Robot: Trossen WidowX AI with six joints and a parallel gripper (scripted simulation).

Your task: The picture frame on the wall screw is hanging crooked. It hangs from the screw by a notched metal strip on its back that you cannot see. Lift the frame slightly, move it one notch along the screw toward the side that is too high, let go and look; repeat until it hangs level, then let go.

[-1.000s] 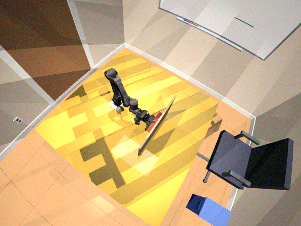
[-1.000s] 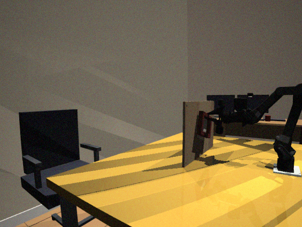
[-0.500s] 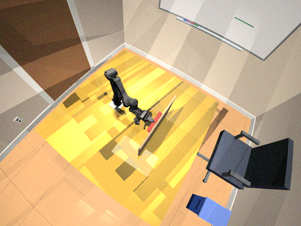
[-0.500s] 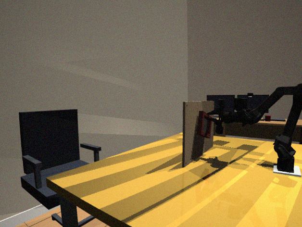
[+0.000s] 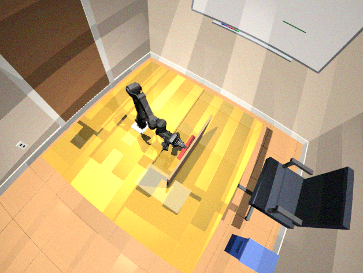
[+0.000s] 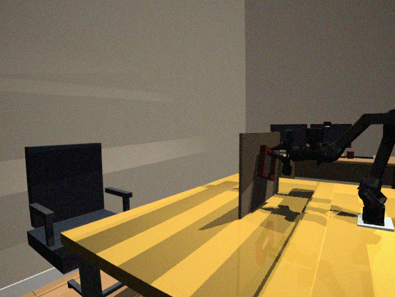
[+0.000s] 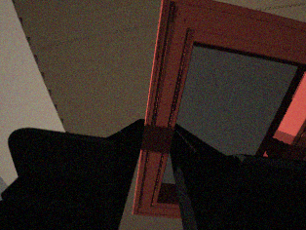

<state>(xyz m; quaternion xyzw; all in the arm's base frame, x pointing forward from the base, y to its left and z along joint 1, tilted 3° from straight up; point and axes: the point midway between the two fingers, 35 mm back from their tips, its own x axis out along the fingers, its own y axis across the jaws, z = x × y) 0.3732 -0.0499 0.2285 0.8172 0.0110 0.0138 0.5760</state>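
My gripper tip is now 5 cm above the red picture frame and 2 cm to the right of it. The rest, counted from my gripper tip: wooden wall panel: 7 cm below, 2 cm ahead, 1 cm to the left.
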